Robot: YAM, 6 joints.
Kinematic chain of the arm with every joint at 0, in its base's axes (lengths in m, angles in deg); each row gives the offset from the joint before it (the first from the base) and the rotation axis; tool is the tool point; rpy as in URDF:
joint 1: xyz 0 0 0.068 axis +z
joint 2: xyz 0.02 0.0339 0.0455 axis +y
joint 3: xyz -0.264 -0.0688 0 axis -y
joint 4: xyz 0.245 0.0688 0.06 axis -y
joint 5: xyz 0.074 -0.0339 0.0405 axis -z
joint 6: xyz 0.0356 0 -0.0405 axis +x
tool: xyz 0 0 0 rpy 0 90 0
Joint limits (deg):
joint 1: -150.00..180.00
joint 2: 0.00..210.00
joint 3: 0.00..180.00
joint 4: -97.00..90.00
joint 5: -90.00..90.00
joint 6: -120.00..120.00
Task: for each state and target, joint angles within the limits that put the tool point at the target. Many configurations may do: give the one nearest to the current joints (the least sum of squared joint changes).
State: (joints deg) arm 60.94 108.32 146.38 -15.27 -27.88 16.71
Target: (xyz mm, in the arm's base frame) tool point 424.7 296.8 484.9
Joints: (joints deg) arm 33.89 137.73 159.55 3.95 -15.56 16.71
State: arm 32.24 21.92 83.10 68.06 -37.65 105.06
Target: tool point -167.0 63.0 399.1
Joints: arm -11.71 0.00 44.52 87.91 -51.34 105.06
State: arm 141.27 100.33 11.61 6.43 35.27 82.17
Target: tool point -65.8 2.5 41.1
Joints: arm 180.00 84.28 4.70 -26.97 4.03 82.17
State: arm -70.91 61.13 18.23 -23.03 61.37 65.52
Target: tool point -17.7 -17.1 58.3
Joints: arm -75.72 86.33 0.00 -44.10 36.89 65.52
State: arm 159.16 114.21 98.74 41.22 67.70 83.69
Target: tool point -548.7 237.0 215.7
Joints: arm 159.28 152.07 129.19 33.91 50.70 83.69
